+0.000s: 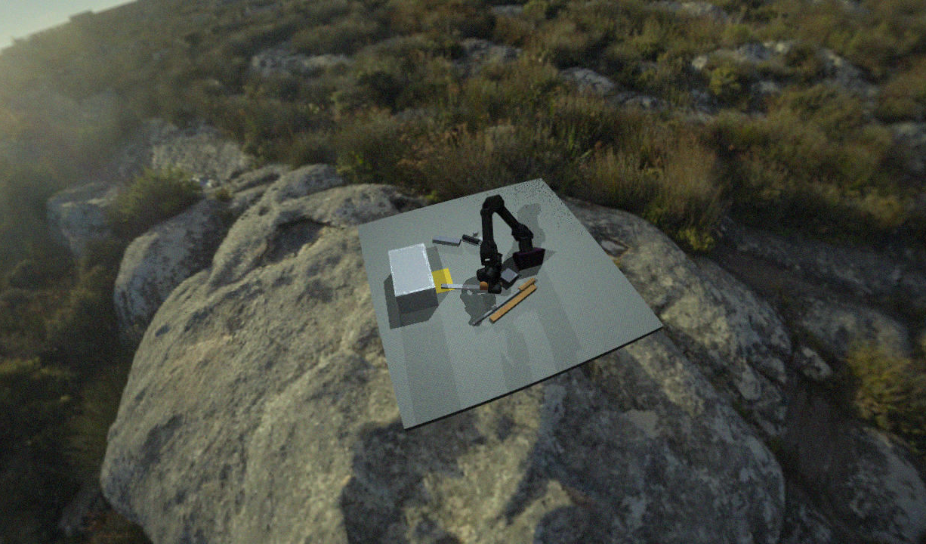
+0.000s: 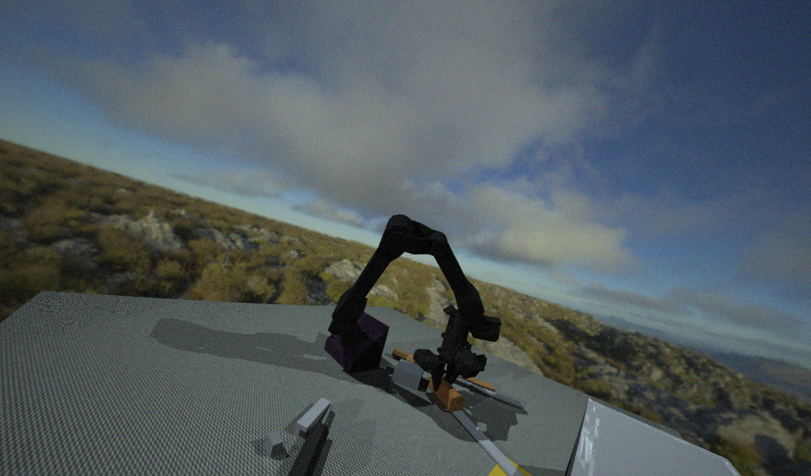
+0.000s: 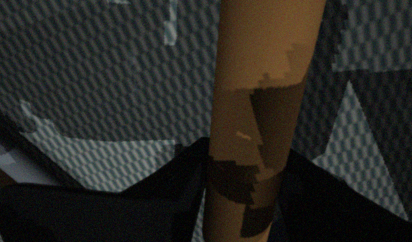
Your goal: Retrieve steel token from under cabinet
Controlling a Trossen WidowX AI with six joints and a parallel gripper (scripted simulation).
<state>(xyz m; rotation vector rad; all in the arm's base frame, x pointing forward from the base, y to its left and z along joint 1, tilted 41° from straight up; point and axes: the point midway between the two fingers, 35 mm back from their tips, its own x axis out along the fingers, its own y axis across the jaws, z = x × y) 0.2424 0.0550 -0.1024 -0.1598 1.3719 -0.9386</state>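
Right now the grey block is 90 mm behind my gripper tip, 20 mm to the right of it and 10 mm above it. Round my gripper tip: grey bar 90 mm behind, 320 mm to the right; then small grey cube 70 mm behind, 400 mm to the right; then wooden stick 40 mm behind, 120 mm to the left.
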